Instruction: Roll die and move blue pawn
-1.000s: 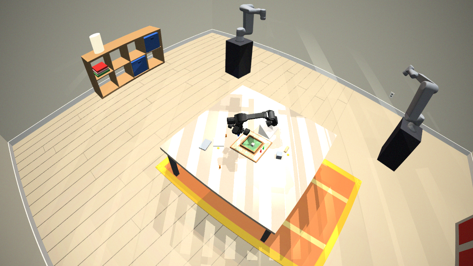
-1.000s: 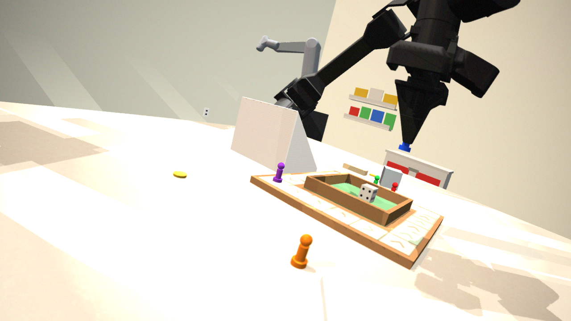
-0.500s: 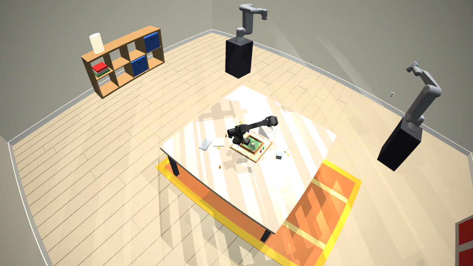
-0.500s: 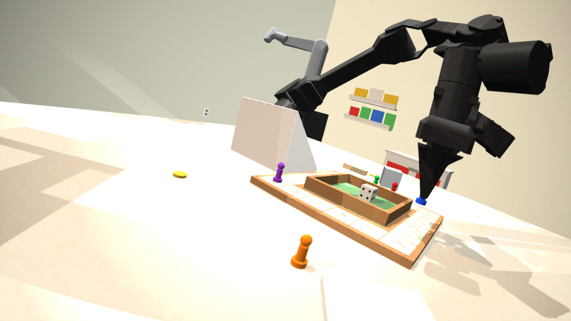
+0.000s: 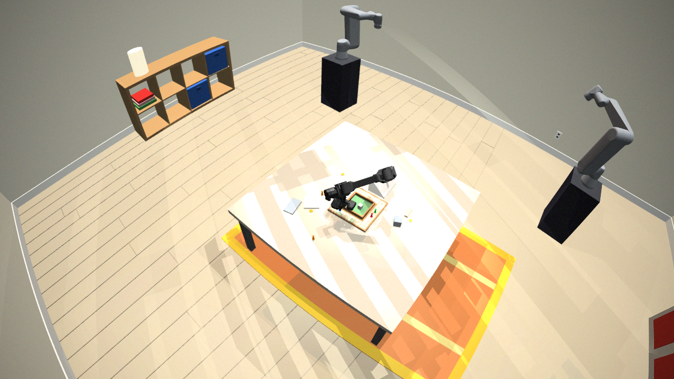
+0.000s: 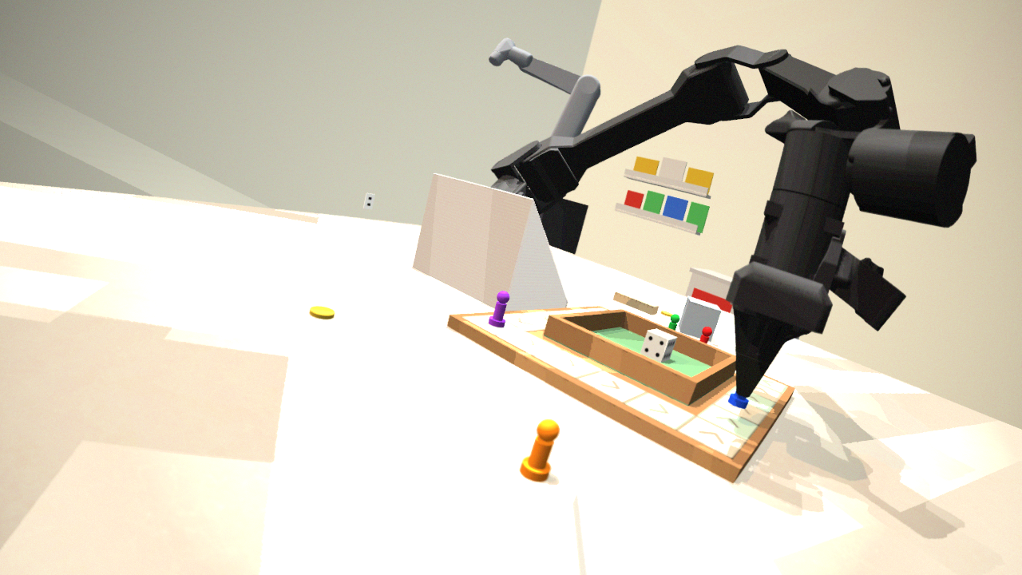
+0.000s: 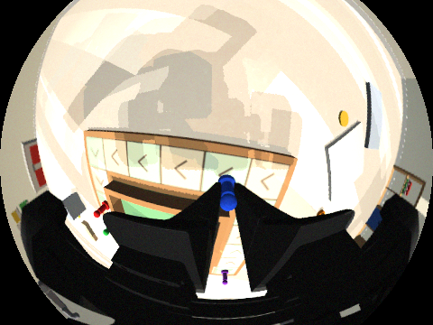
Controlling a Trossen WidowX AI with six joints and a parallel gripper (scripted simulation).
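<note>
Right now the white die is 120 mm behind my gripper tip, 70 mm to the left of it and 10 mm below it. From my gripper tip the other things lie so: green pawn 160 mm to the left, 160 mm behind, 10 mm below; red pawn 170 mm to the left, 110 mm behind, 10 mm below; blue pawn 10 mm above.
</note>
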